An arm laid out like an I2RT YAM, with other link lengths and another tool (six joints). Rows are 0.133 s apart.
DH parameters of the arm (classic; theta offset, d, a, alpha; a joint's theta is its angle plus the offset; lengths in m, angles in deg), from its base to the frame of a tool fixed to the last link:
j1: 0 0.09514 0.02 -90
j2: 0 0 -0.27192 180
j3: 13.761 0 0.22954 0
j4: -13.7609 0.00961 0.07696 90
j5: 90 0.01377 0 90
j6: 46 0.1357 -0.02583 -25.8
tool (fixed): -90 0.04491 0 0
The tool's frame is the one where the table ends.
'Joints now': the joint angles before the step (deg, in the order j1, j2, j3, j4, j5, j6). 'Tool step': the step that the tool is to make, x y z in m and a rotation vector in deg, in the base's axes. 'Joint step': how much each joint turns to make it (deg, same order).
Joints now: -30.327 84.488 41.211 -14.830 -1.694 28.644
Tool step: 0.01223 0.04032 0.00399 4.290 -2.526 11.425
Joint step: 2.098 -0.001 0.022 -0.503 -9.136 -5.357
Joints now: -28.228 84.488 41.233 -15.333 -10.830 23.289
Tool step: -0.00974 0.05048 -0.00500 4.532 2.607 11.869
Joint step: 3.913 0.000 0.262 -6.010 -6.360 -5.770
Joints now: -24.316 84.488 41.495 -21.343 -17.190 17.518
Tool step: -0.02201 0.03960 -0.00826 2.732 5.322 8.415
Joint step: 4.504 0.000 0.132 -7.213 -1.967 -3.604
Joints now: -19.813 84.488 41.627 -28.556 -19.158 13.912
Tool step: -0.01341 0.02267 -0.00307 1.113 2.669 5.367
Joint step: 3.235 0.001 0.001 -3.585 -0.830 -2.098
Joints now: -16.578 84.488 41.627 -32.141 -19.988 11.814
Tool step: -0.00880 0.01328 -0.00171 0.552 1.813 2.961
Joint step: 2.250 0.001 0.001 -2.143 -0.219 -0.723
